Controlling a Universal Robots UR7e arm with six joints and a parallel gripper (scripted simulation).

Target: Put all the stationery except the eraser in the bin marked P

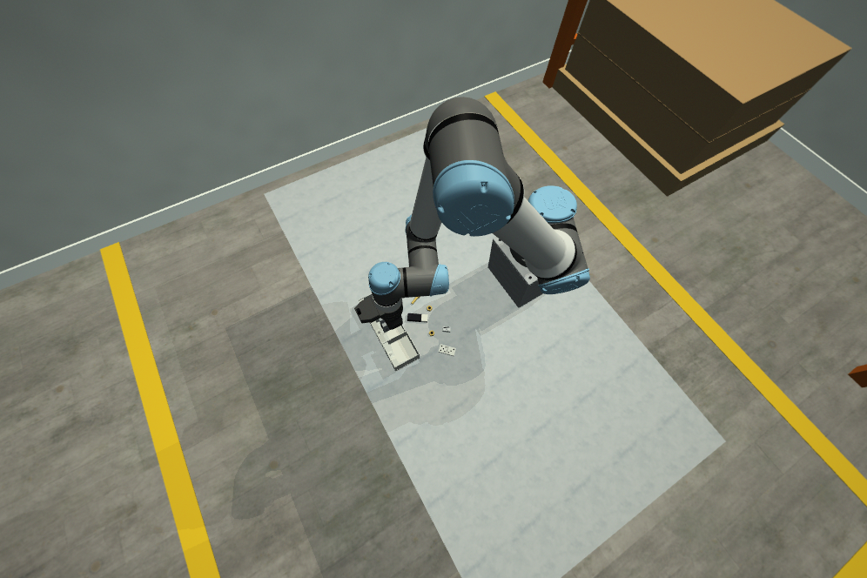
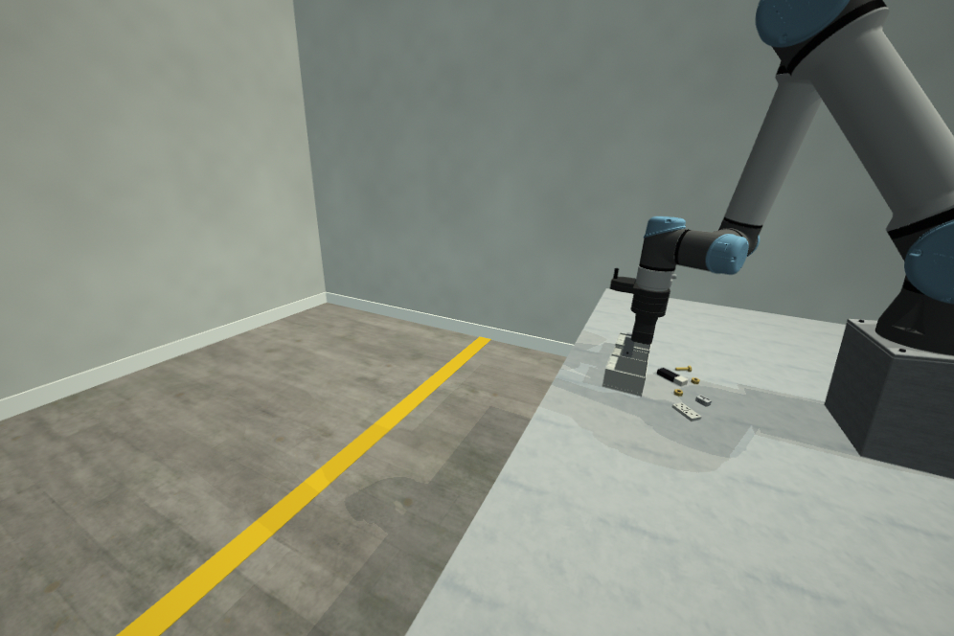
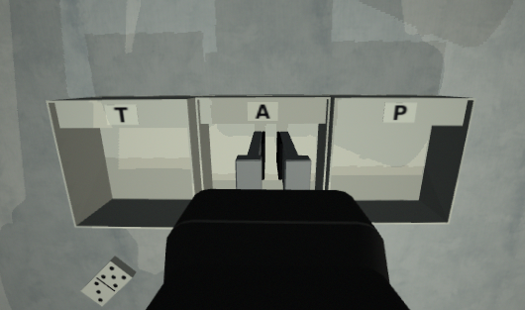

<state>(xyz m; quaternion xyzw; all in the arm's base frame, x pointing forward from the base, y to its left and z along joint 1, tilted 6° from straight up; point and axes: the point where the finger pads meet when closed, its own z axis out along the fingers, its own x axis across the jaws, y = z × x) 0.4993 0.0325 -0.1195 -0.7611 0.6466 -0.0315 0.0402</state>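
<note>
My hand is 10 mm past the bin and 10 mm above it. Also, from my hand: grey pencil sharpener (180 mm behind, 60 mm to the left, 30 mm below); then black-and-white eraser (110 mm behind, 30 mm below); then brass bolt (130 mm behind, 70 mm to the right, 30 mm below).
</note>
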